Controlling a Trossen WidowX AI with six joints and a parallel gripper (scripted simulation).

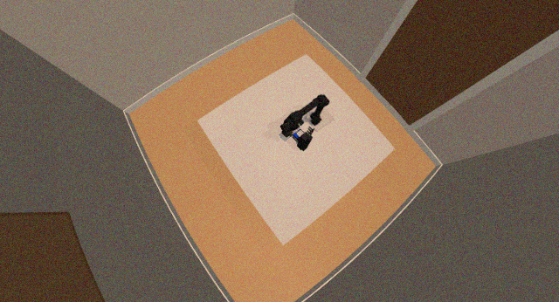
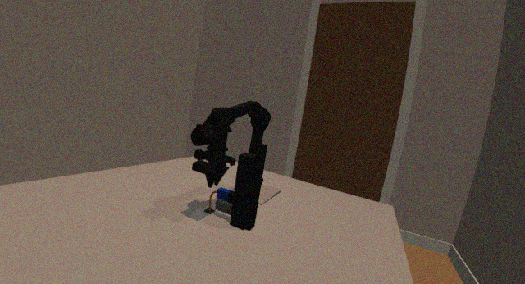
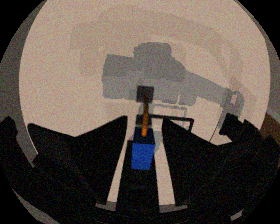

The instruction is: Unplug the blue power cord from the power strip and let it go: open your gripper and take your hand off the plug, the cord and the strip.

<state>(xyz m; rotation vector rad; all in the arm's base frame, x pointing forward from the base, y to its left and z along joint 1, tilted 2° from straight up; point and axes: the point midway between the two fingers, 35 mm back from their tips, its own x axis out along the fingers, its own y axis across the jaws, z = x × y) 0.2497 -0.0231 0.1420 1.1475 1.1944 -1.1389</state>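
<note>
Right now the blue plug is 1 cm behind my gripper tip, 7 cm to the left of it and 1 cm below it.
</note>
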